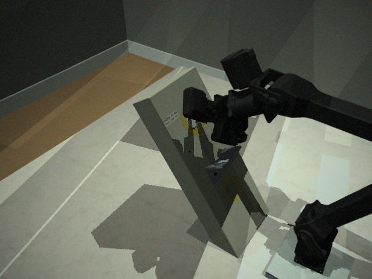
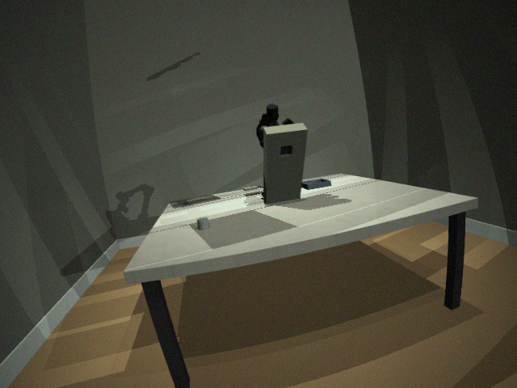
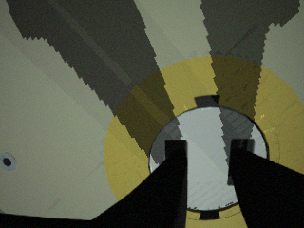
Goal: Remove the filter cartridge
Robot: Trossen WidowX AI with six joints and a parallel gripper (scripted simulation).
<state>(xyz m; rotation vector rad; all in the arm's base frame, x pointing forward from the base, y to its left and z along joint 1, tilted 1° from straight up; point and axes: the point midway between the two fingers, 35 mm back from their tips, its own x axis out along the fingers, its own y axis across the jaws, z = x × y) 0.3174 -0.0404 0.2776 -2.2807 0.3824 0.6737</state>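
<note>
Now: gripper tip 10 mm short of the round grey filter cartridge and 10 mm above it. Round my gripper tip: grey bracket (90 mm behind, 10 mm to the left, 100 mm below); tray (380 mm behind, 330 mm to the left, 280 mm below).
</note>
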